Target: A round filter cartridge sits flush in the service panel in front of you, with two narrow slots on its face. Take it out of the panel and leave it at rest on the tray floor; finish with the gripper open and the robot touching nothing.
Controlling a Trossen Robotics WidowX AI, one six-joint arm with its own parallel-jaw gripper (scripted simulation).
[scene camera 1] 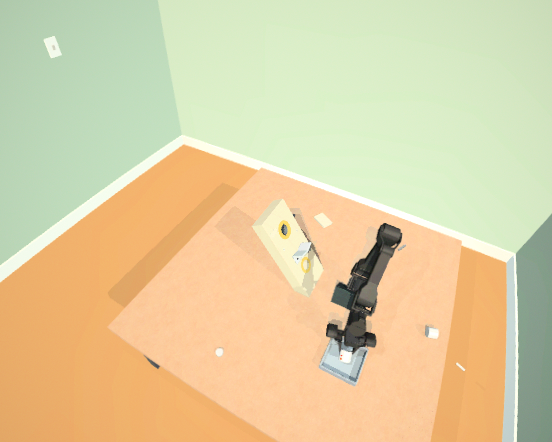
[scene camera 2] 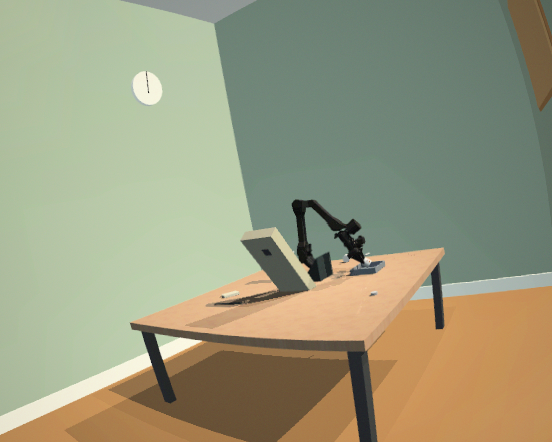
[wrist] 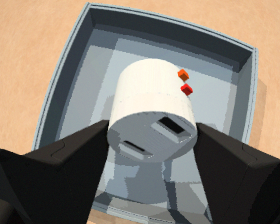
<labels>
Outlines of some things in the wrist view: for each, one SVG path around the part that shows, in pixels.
The gripper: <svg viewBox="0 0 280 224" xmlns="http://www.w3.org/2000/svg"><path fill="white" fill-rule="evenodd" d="M196 122L197 139L192 149L194 149L197 171L200 173L201 184L204 187L207 204L209 204L212 222L214 222L212 224L280 224L280 158L262 152L260 149L247 146L245 142L242 143L239 139L226 136L225 133L206 126L205 123ZM110 121L101 121L100 119L100 121L92 123L90 126L80 129L80 131L74 134L71 133L69 136L57 139L54 143L46 144L45 147L34 149L34 151L22 154L22 156L19 153L0 148L0 224L86 224L90 209L92 208L91 204L96 196L96 189L99 187L102 169L104 169L107 156L109 156L109 153L107 153L109 151L109 143L107 143L106 134Z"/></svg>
A round filter cartridge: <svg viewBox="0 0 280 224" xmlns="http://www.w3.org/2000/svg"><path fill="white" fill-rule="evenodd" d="M142 59L142 61L132 63L131 66L126 67L121 72L119 79L117 79L114 103L112 103L110 123L106 134L107 143L109 143L112 151L115 151L122 157L135 159L135 161L170 161L170 159L184 156L195 146L197 139L196 121L190 99L190 93L194 91L186 83L187 79L189 79L189 74L184 69L180 71L174 64L162 61L162 59Z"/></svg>
</labels>
